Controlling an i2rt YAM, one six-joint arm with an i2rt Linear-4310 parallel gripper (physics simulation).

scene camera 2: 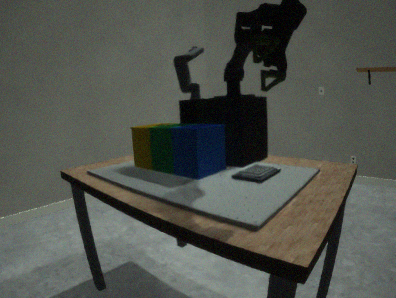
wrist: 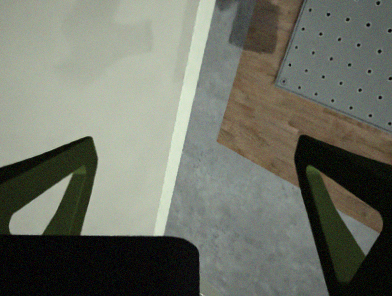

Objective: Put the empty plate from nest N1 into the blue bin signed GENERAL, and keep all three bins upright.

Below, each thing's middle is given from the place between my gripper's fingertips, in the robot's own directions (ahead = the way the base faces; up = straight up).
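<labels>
The green bin [scene camera 2: 160, 136] is well to the right of my hand, a good way behind it and a good way below it. As for the blue bin [scene camera 2: 198, 150], my hand is 18 cm past it, 38 cm to the left of it and 23 cm above it. Going by their middles, the blue bin is the nearest to my hand of the things named here.
</labels>
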